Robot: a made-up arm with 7 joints. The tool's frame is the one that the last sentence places.
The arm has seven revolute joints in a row. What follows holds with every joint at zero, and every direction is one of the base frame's. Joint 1 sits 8.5 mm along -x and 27.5 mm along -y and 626.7 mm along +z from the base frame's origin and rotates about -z. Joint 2 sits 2.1 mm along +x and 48.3 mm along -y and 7.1 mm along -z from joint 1 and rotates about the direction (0.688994, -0.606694, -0.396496). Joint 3 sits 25.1 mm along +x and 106.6 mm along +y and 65 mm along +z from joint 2 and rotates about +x. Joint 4 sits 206.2 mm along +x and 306.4 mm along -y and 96.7 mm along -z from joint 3 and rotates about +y. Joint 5 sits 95.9 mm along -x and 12.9 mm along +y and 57.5 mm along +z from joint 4 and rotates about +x. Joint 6 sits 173.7 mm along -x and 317.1 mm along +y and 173.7 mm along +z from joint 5 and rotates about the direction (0.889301, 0.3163, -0.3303). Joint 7 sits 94.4 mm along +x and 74.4 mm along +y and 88.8 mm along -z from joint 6 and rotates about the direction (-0.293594, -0.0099, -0.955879). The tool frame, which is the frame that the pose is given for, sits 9.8 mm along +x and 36.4 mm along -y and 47 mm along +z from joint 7; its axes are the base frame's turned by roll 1.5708, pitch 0 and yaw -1.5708 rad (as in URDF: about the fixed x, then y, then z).
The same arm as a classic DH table. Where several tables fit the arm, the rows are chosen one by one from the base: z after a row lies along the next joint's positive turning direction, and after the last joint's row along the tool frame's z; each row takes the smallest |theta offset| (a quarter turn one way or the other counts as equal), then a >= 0, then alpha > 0; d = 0 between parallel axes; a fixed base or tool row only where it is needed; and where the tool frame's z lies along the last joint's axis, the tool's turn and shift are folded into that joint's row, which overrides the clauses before.
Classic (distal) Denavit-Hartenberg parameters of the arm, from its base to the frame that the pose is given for. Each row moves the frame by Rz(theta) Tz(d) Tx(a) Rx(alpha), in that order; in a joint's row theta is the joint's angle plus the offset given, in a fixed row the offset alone. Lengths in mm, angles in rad.
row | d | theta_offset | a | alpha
base (fixed) | 0.0 | 1.2710 | -28.8 | 3.1416
joint 1 | -634.1 | 0.4222 | -34.9 | -1.1631
joint 2 | -135.7 | -1.1477 | 3.9 | -0.8107
joint 3 | 349.9 | -0.5789 | 96.7 | -1.5708
joint 4 | -293.5 | 0.0000 | -57.5 | 1.5708
joint 5 | -452.1 | -0.8070 | -349.2 | -0.4750
joint 6 | 339.5 | -0.7331 | -34.2 | -1.5193
joint 7 | 0.7 | 0.3259 | 36.9 | -1.2728
tool (fixed) | 4.5 | -0.0104 | 0.0 | 0.0000

